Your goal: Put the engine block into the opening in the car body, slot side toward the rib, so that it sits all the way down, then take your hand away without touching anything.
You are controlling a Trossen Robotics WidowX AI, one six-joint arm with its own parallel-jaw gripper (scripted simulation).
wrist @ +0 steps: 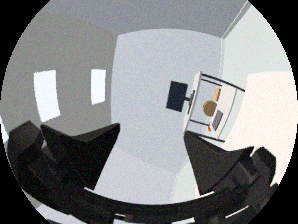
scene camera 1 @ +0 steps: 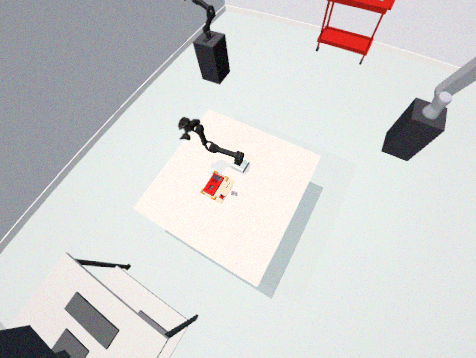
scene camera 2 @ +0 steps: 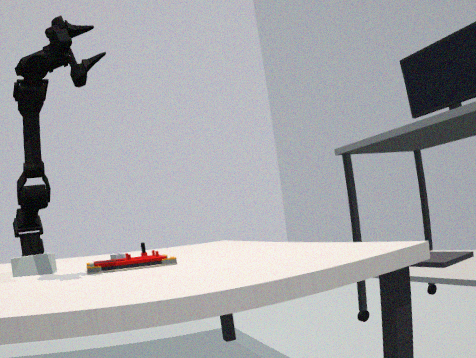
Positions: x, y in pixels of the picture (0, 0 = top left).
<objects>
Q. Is my gripper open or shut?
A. Open.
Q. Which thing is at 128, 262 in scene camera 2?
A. A red car body.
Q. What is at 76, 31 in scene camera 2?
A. My gripper.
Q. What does my gripper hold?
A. Nothing.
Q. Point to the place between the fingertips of my gripper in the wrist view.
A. At 153, 131
</objects>
